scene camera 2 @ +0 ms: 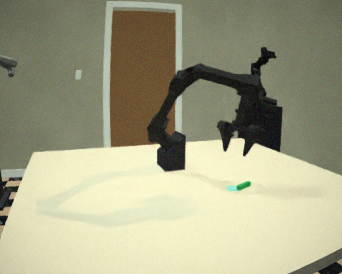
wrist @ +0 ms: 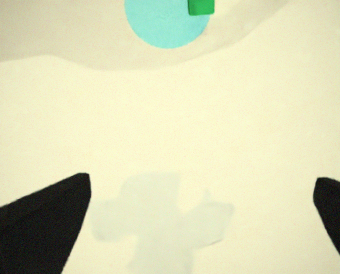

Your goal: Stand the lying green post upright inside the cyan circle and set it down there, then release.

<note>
I see my gripper (scene camera 2: pixel 234 153).
My gripper also shows in the wrist view (wrist: pixel 202 185).
</note>
